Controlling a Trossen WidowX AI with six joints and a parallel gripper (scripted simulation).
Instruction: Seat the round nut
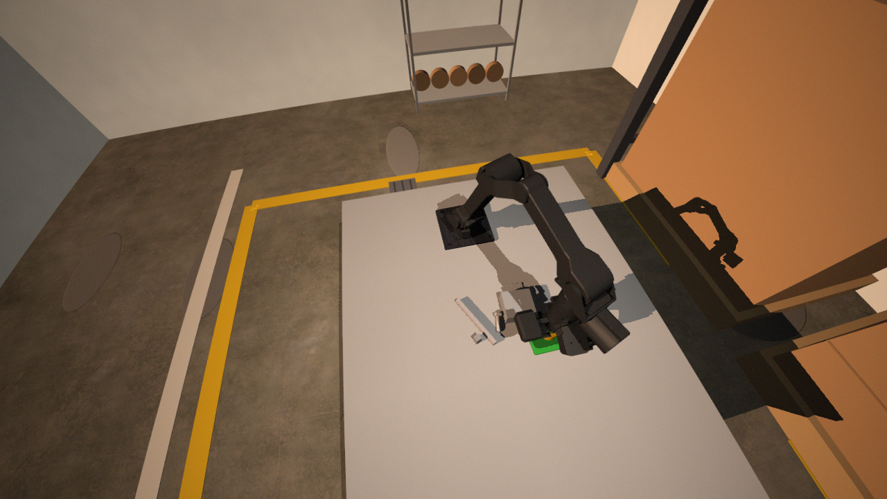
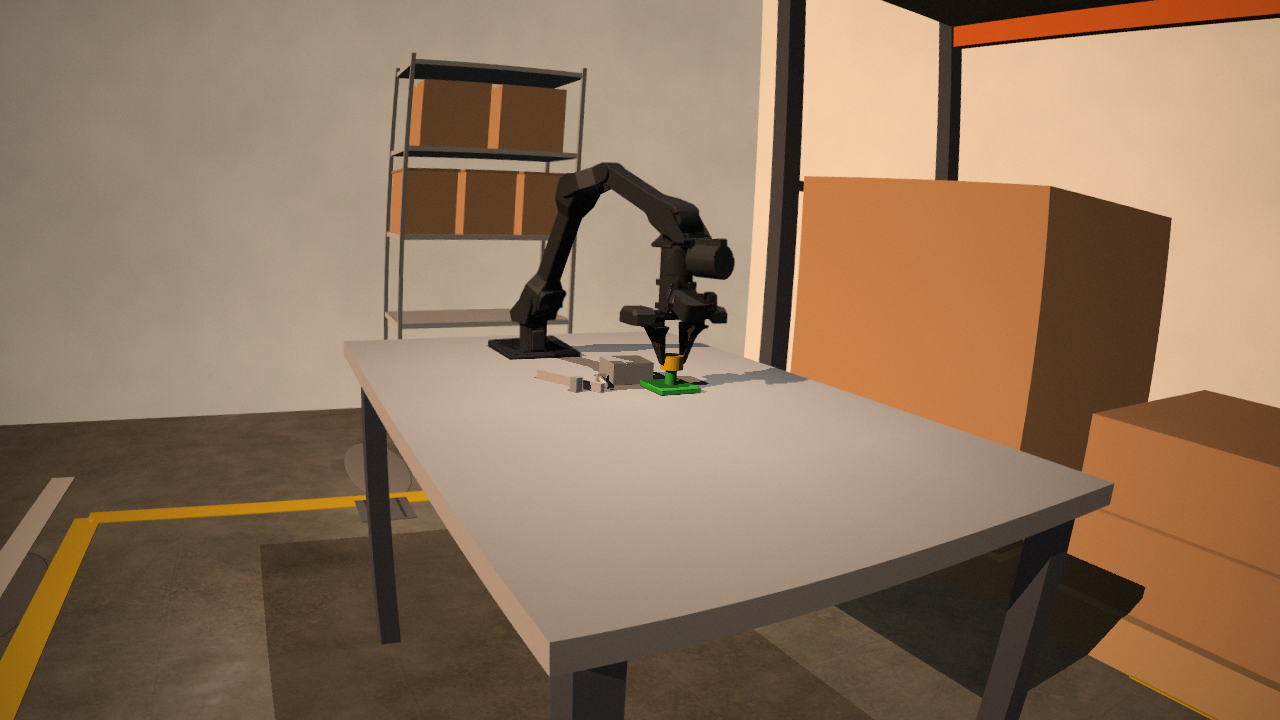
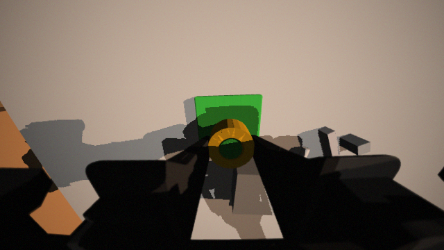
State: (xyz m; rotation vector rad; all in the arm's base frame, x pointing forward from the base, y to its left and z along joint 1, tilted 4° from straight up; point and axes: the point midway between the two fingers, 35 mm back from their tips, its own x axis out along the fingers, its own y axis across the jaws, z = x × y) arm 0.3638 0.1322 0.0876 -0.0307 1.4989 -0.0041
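Right now the grey block is 90 mm behind my hand, 50 mm to the right of it and 60 mm below it. From my hand the other things lie so: bolt (70 mm behind, 100 mm to the right, 70 mm below).
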